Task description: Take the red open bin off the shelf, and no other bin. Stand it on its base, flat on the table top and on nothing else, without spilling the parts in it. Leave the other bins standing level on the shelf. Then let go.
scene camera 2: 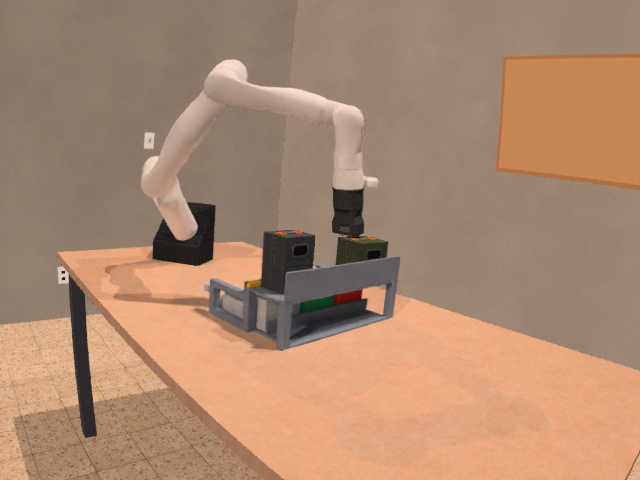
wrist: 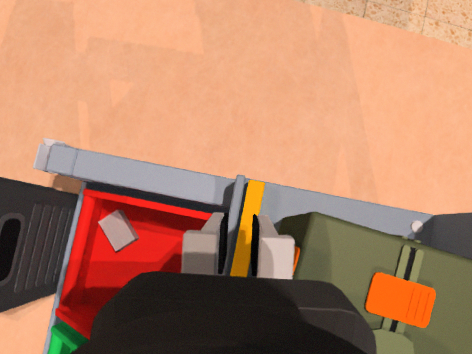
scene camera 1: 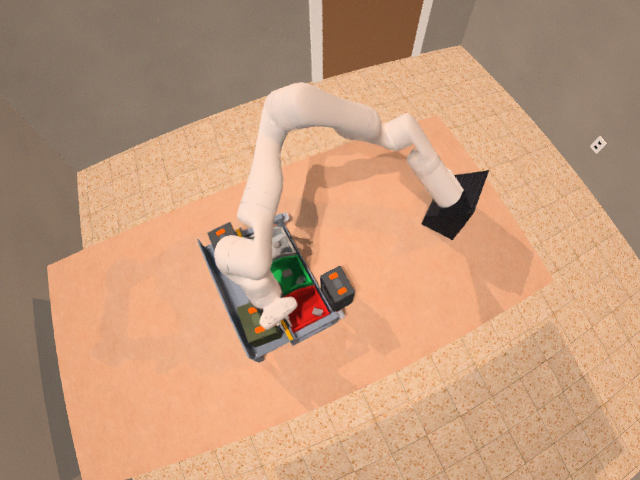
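Pixels of known places: gripper, fingertip midpoint: point(wrist: 239, 234) point(scene camera 1: 285, 325); arm's base, link origin: point(scene camera 2: 185, 229) point(scene camera 1: 449, 197).
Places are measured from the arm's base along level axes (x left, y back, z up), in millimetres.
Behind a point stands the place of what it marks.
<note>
The red bin point(scene camera 1: 300, 319) @(x -28, y -611, z -102 mm) point(scene camera 2: 347, 297) @(x -71, y -689, z -66 mm) point(wrist: 155, 227) @(x -9, y -587, z -102 mm) sits at one end of the grey-blue shelf point(scene camera 1: 225, 305) @(x -156, y -756, z 50 mm) point(scene camera 2: 341, 279) @(x -219, y -747, z 18 mm) point(wrist: 145, 167) @(x 32, y -597, z -26 mm), with a small grey part inside. The green bin point(scene camera 1: 298, 267) @(x -164, y -509, z -102 mm) point(scene camera 2: 316, 304) @(x -180, y -666, z -66 mm) point(wrist: 62, 344) @(x -103, y -518, z -74 mm) is beside it, then a pale bin point(scene camera 1: 283, 237) @(x -278, y -482, z -102 mm). My gripper point(scene camera 2: 349, 236) point(wrist: 239, 234) @(x -13, y -662, z 33 mm) points down, partly open and empty. In the wrist view its fingers appear on either side of the yellow strip point(scene camera 1: 287, 330) @(x -7, y -665, z 1 mm) point(wrist: 255, 192) @(x 12, y -672, z 1 mm) and the thin grey divider. The left finger overlaps the red bin's edge. Fingertip height is unclear; the arm hides the fingers in scene camera 1.
An olive case point(scene camera 1: 262, 338) @(x -17, y -730, z 74 mm) point(scene camera 2: 348, 250) @(x -110, y -699, z 61 mm) point(wrist: 340, 250) @(x -18, y -699, z 86 mm) stands on the shelf's rear part, close to the right finger. A dark case point(scene camera 1: 222, 228) @(x -319, y -636, z 110 mm) point(scene camera 2: 276, 263) @(x -333, y -655, z 52 mm) stands at the other end. Another dark case point(scene camera 1: 330, 290) @(x -15, y -505, z 19 mm) point(wrist: 35, 270) @(x -42, y -505, z -54 mm) stands on the table before the red bin.
</note>
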